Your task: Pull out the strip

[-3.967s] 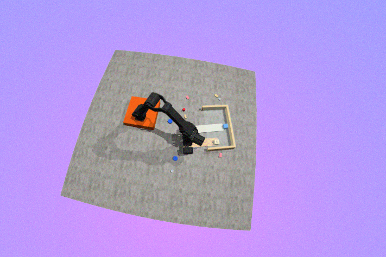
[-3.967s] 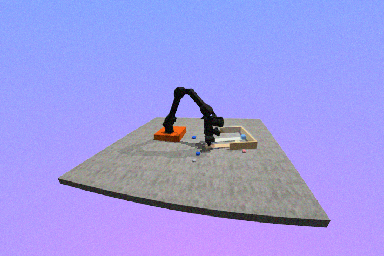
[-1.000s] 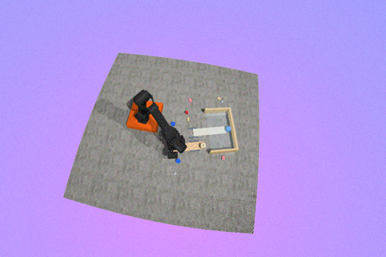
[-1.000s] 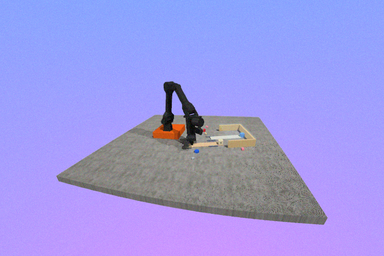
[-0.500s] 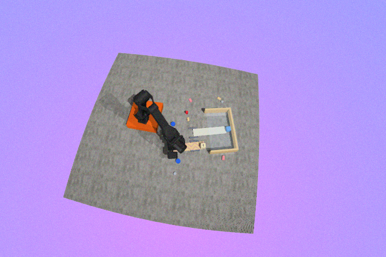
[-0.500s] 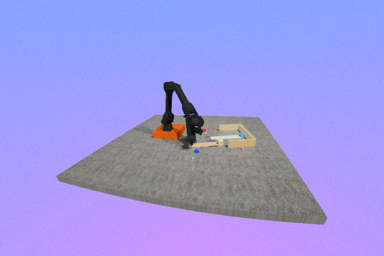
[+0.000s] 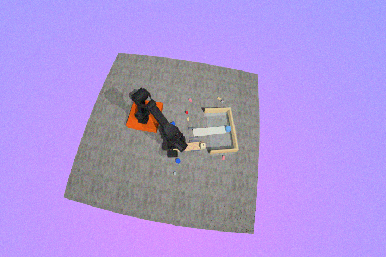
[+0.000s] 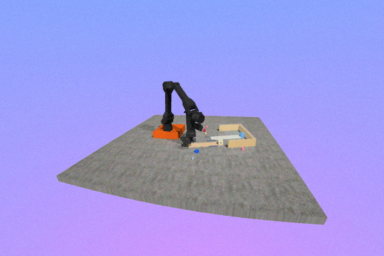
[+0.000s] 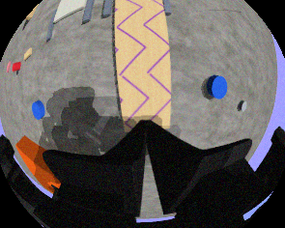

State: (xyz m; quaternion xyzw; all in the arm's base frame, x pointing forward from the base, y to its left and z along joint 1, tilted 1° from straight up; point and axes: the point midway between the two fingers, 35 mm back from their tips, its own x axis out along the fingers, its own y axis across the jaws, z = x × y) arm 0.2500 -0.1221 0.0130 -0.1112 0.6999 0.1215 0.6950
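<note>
Now: the labelled cube 19 cm ahead of my gripper tip, 7 cm to the left of it and 1 cm below it.
</note>
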